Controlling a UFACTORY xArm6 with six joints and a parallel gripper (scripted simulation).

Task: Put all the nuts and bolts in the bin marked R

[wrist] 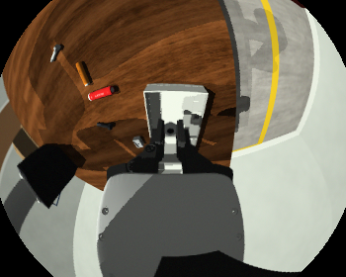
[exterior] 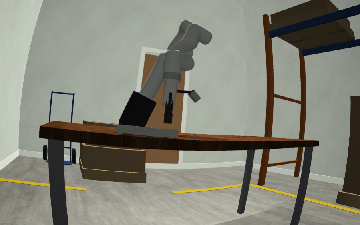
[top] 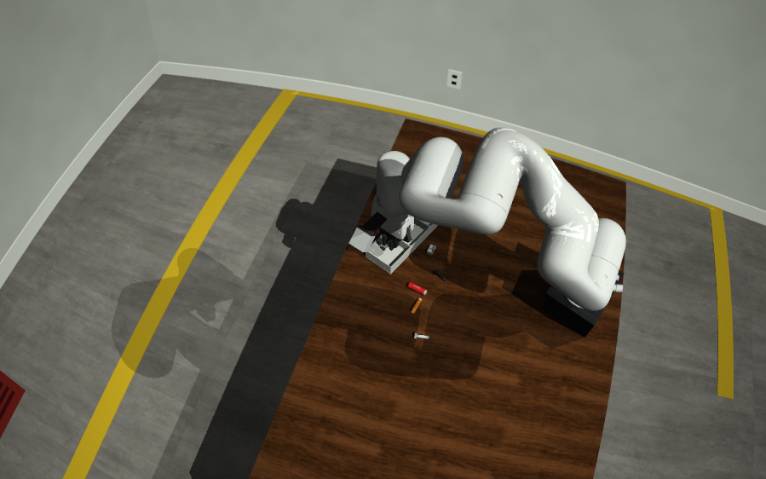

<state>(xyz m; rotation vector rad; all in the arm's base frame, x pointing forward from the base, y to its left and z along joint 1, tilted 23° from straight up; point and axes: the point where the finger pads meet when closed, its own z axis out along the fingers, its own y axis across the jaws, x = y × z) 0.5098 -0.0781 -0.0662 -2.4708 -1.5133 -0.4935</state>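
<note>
Right now my hand is 210 mm to the right of the silver bolt, 120 mm past it and 70 mm above it. Round my hand: nut: 20 mm below; then red cylinder: 90 mm behind, 80 mm to the left, 70 mm below; then long grey bin: 80 mm to the right, 60 mm below, 30 mm behind.
</note>
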